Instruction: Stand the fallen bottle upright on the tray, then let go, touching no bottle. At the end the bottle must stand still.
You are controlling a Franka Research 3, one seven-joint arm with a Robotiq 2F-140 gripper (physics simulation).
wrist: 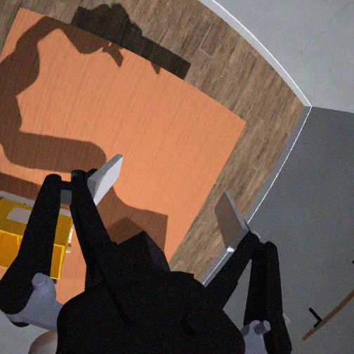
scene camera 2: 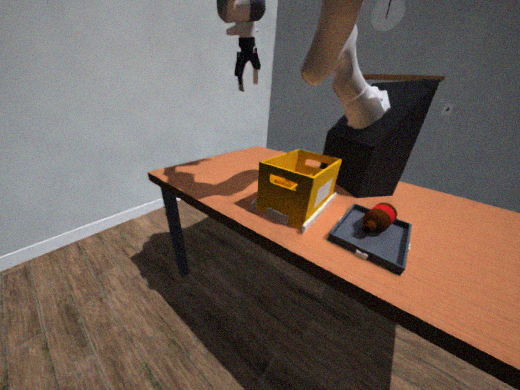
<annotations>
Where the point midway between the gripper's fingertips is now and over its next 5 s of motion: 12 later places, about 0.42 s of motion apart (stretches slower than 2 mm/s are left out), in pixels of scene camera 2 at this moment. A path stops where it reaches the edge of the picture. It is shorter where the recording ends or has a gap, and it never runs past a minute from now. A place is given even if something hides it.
The gripper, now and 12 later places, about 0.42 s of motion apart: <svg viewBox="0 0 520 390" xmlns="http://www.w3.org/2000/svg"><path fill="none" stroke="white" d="M249 87L249 88L251 88L263 89L269 93L269 94L254 90L239 89L240 90L264 97L291 96L295 94L299 90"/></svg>
</annotations>
